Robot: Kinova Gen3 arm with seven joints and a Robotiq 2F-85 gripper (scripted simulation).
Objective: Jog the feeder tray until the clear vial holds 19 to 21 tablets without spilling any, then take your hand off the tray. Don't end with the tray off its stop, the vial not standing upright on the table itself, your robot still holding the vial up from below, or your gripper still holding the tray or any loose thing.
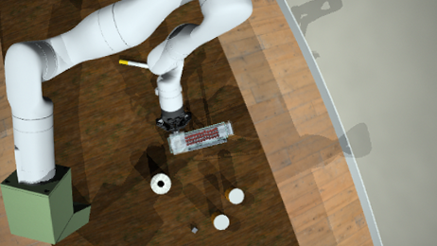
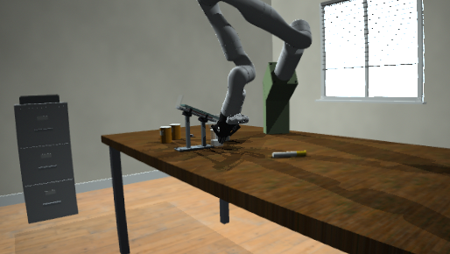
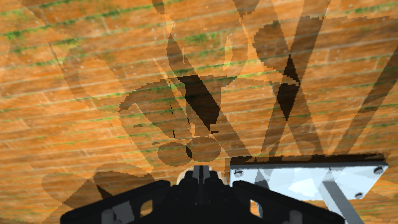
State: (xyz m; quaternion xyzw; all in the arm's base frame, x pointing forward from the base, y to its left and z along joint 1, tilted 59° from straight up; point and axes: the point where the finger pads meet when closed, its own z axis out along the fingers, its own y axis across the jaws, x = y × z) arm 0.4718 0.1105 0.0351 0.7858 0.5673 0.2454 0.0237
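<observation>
The clear vial is 50 mm to the right of my hand and 10 mm above it. From my hand the other things lie so: small grey cube (10 mm ahead, 370 mm to the right, 30 mm below); marker (140 mm behind, 300 mm to the left, 20 mm below).
</observation>
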